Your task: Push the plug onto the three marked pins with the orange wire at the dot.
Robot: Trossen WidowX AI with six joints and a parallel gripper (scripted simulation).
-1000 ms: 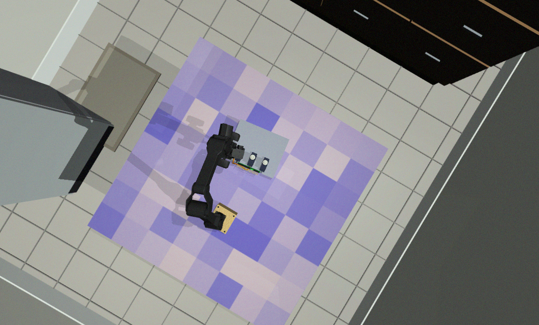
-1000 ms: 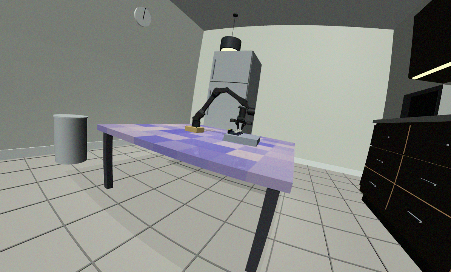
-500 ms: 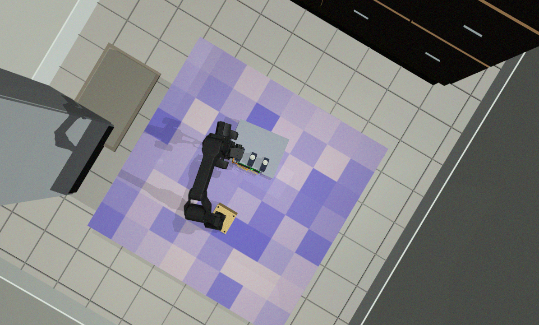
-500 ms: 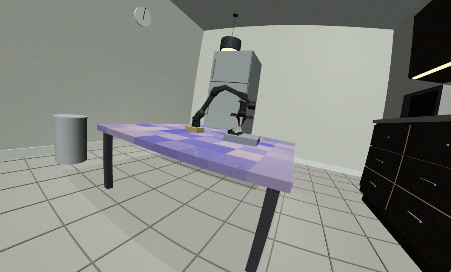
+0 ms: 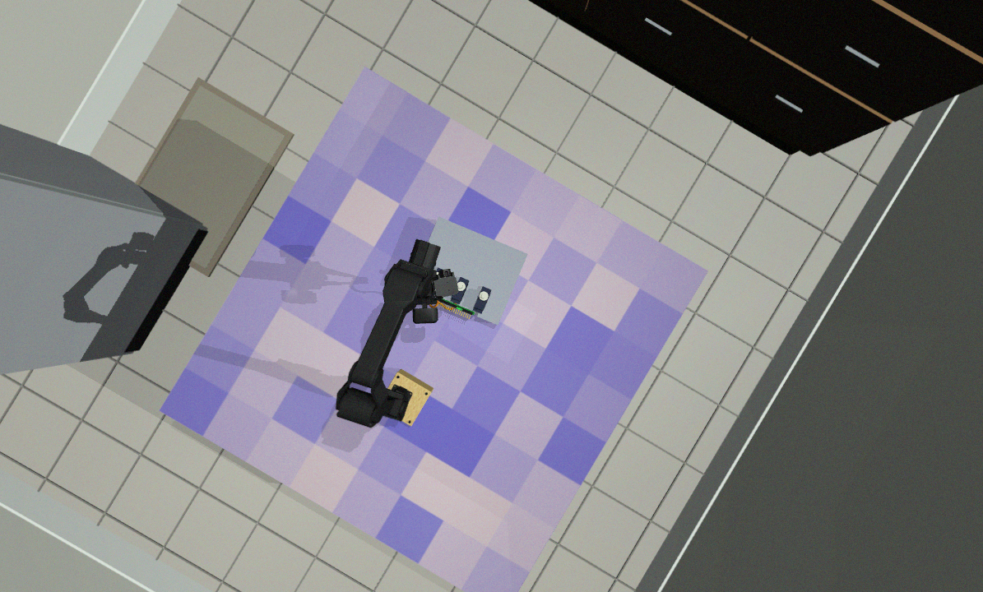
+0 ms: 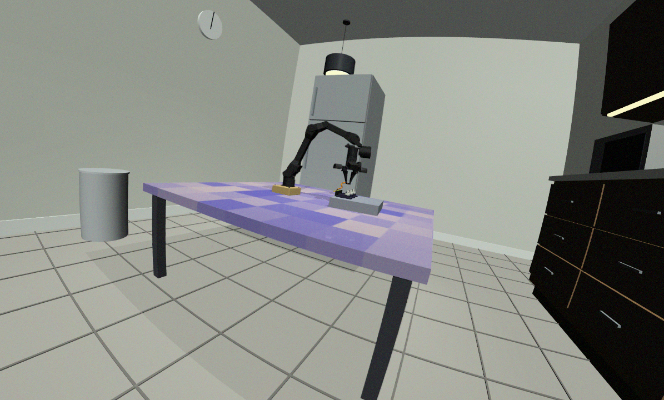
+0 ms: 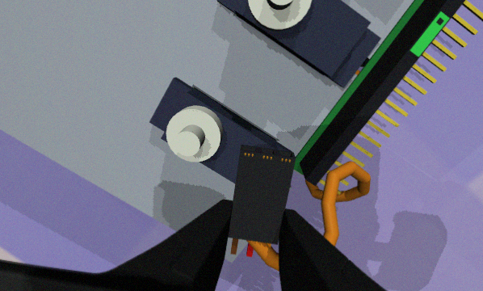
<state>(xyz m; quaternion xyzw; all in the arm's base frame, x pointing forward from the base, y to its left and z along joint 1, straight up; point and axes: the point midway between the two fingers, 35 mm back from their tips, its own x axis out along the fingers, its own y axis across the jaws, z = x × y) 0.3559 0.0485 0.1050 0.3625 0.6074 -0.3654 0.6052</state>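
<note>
The green band lies 10 cm to the right of my gripper tip, 4 cm below it and 2 cm behind it. Round my gripper tip: dark dot 10 cm to the right, 4 cm below, 2 cm behind; pin header 7 cm to the right, 5 cm below, 2 cm behind; grey printed holder 14 cm ahead, 9 cm below, 7 cm to the right.
</note>
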